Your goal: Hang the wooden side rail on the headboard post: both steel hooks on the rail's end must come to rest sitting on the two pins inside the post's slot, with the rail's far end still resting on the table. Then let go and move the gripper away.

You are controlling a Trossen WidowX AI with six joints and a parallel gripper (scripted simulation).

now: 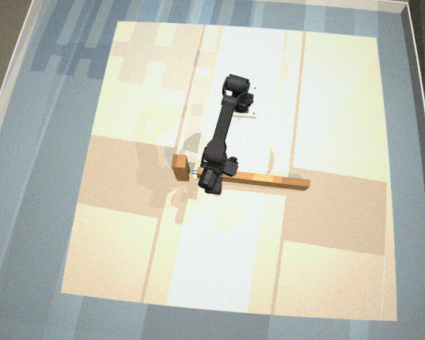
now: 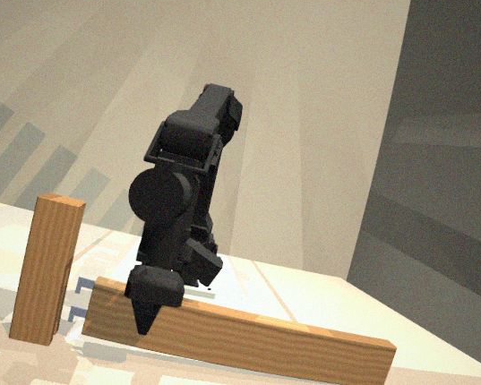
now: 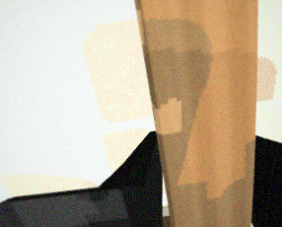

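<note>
The headboard post lies 130 mm to the right of my gripper tip and 40 mm above it.
</note>
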